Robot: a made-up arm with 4 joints.
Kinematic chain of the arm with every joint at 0, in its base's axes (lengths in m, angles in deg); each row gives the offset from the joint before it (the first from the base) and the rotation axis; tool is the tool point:
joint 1: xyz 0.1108 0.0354 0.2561 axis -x
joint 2: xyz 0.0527 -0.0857 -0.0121 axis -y
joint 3: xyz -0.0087 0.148 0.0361 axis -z
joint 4: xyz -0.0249 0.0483 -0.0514 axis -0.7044 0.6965 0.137
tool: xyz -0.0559 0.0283 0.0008
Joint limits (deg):
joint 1: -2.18..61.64
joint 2: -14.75..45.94
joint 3: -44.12..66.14
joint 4: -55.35..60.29
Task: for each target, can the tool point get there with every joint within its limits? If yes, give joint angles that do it. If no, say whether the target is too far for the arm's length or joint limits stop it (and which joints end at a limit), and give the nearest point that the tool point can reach.
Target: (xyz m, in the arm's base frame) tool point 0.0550 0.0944 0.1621
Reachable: yes | joints 25.48 13.31 -29.39 -22.15
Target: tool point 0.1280 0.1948 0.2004
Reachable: yes | joints 12.52 16.98 31.23 50.95
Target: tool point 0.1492 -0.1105 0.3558
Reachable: no: joint limits stop it (at a limit: joint 1, joint 2, joint 3) | nearest point 0.0870 -0.0278 0.1541 | short by 0.227 m
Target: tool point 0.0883 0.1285 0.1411
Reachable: yes | joints 10.48 35.29 -22.00 -41.10
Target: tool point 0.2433 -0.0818 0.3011
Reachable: no: joint limits stop it (at a limit: joint 1, joint 2, joint 3) | nearest point 0.0912 -0.0316 0.1500 | short by 0.220 m
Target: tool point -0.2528 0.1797 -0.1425
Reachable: no: too far | nearest point 0.0675 0.0833 0.1237 | short by 0.427 m
